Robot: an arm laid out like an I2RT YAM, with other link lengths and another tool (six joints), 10 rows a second.
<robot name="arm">
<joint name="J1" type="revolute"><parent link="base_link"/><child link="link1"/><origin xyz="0 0 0.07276" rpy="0 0 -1.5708"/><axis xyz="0 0 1"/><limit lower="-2.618" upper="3.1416"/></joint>
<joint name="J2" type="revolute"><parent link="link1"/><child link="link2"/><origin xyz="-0.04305 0.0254 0.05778" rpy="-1.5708 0 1.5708"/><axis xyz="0 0 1"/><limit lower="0" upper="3.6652"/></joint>
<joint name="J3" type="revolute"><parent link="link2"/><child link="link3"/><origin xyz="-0.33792 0 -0.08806" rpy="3.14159 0 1.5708"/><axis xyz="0 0 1"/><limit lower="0" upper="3.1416"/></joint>
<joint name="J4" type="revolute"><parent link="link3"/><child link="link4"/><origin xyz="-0.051 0.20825 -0.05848" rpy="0 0 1.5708"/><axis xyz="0 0 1"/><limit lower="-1.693" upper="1.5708"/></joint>
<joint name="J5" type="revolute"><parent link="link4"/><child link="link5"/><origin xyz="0.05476 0.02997 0.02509" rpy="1.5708 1.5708 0"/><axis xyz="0 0 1"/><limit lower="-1.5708" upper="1.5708"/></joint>
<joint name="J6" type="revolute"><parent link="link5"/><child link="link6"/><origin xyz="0 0.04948 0.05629" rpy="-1.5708 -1.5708 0"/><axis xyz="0 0 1"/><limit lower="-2.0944" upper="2.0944"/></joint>
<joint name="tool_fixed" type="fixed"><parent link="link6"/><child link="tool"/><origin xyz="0.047 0.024 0.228" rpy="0 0.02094 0.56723"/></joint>
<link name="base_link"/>
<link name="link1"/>
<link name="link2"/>
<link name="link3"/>
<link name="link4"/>
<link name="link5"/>
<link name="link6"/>
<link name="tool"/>
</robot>
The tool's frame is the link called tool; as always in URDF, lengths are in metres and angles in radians.
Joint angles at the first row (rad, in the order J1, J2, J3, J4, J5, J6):
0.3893 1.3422 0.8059 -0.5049 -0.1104 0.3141
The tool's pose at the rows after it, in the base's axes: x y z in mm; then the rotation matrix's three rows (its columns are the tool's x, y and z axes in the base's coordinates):
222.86 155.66 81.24; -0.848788 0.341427 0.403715; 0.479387 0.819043 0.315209; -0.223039 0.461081 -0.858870
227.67 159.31 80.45; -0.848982 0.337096 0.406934; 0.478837 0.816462 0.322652; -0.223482 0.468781 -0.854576
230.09 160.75 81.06; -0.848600 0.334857 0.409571; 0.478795 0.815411 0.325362; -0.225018 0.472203 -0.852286
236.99 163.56 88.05; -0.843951 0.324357 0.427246; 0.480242 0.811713 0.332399; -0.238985 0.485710 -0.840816
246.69 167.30 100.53; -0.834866 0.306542 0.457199; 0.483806 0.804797 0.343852; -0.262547 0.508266 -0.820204
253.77 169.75 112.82; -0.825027 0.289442 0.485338; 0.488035 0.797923 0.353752; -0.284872 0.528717 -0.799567
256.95 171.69 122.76; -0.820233 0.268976 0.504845; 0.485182 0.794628 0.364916; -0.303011 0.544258 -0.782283
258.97 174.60 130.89; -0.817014 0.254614 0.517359; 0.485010 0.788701 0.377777; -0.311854 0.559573 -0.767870
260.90 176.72 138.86; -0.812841 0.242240 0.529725; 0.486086 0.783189 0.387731; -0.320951 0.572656 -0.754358
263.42 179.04 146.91; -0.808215 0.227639 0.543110; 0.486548 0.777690 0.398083; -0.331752 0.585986 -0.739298
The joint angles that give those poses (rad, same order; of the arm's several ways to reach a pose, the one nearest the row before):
0.3886 1.3460 0.7917 -0.4820 -0.1230 0.3176
0.3885 1.3605 0.7914 -0.4599 -0.1288 0.3180
0.3885 1.3655 0.7948 -0.4541 -0.1303 0.3180
0.3889 1.3625 0.8143 -0.4541 -0.1299 0.3176
0.3889 1.3506 0.8436 -0.4568 -0.1291 0.3172
0.3889 1.3331 0.8677 -0.4618 -0.1276 0.3172
0.3889 1.3147 0.8837 -0.4675 -0.1307 0.3107
0.3889 1.3022 0.8967 -0.4709 -0.1379 0.3099
0.3889 1.2900 0.9104 -0.4763 -0.1425 0.3099
0.3889 1.2789 0.9234 -0.4778 -0.1471 0.3088

